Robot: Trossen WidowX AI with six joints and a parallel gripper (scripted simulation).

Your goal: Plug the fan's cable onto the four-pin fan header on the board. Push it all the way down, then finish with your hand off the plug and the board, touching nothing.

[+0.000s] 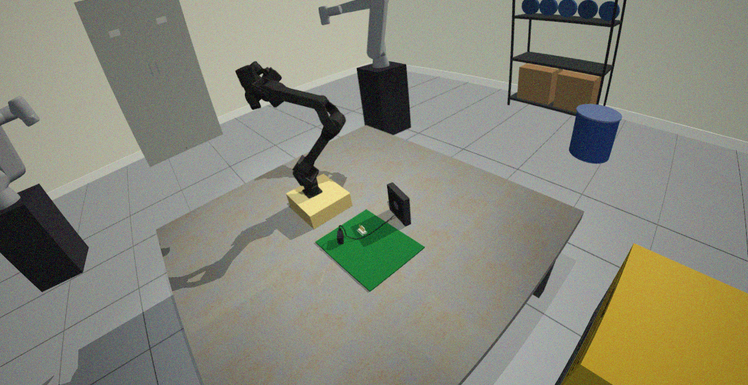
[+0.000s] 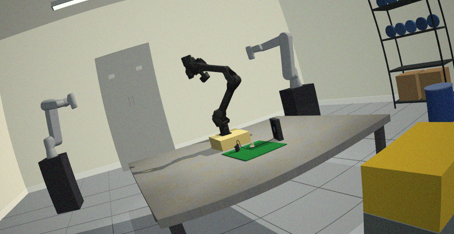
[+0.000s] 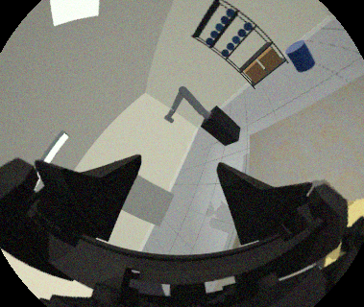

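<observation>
Now: gripper tip 470 mm short of the dark plug, 60 mm to the left of it and 490 mm above it. Round my gripper tip: green board 550 mm ahead, 520 mm below; black fan 500 mm ahead, 170 mm to the left, 450 mm below; four-pin fan header 480 mm ahead, 30 mm to the left, 510 mm below.
</observation>
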